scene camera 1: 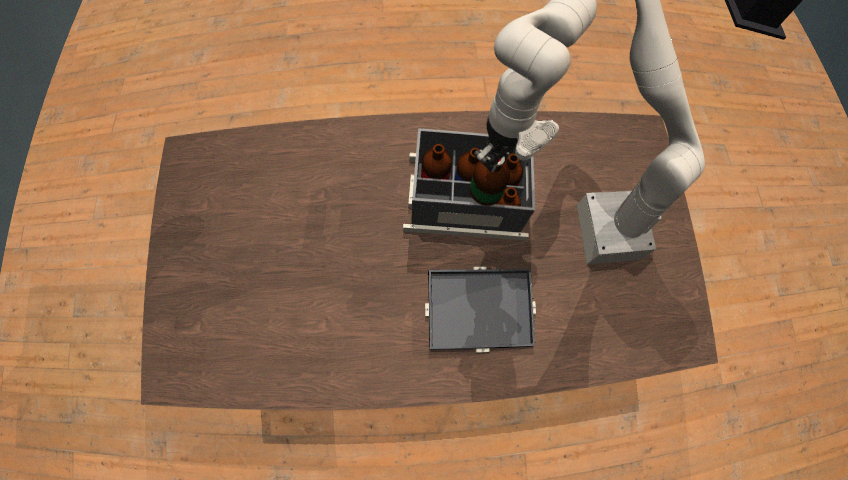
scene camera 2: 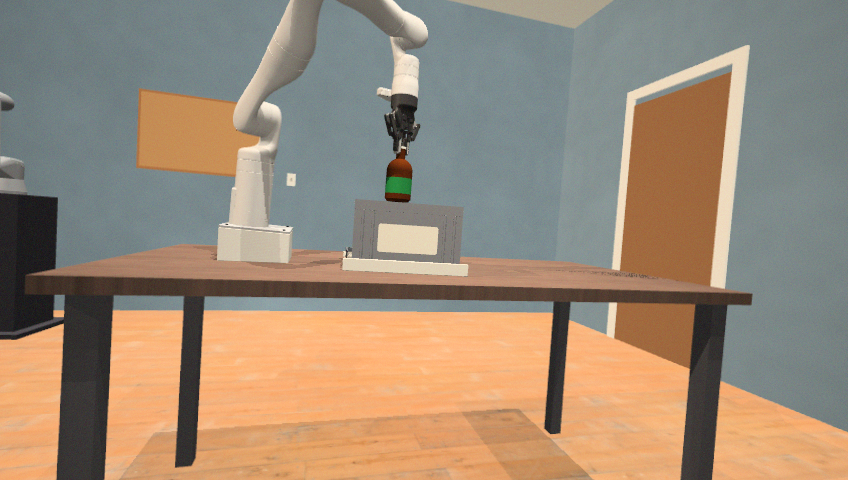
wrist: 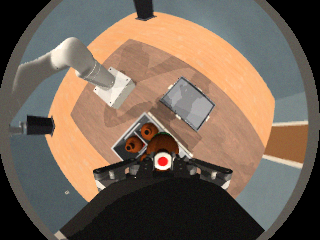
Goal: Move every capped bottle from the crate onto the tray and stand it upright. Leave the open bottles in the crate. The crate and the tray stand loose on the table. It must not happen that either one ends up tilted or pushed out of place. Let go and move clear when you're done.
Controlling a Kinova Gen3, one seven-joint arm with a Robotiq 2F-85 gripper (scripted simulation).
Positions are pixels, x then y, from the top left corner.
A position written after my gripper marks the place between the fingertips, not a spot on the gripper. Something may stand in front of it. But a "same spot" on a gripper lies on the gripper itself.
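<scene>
My gripper shows in scene camera 1, and so does a capped bottle. You'd find my gripper in scene camera 2 too, and the bottle is there in scene camera 2 (398,186). As for the wrist, my gripper is in the wrist view (162,156), and the bottle shows there as well. On my gripper, (scene camera 1: 495,157) and (scene camera 2: 405,134) are the same spot. And on the capped bottle, (scene camera 1: 502,174) is the same spot as (wrist: 162,143).
</scene>
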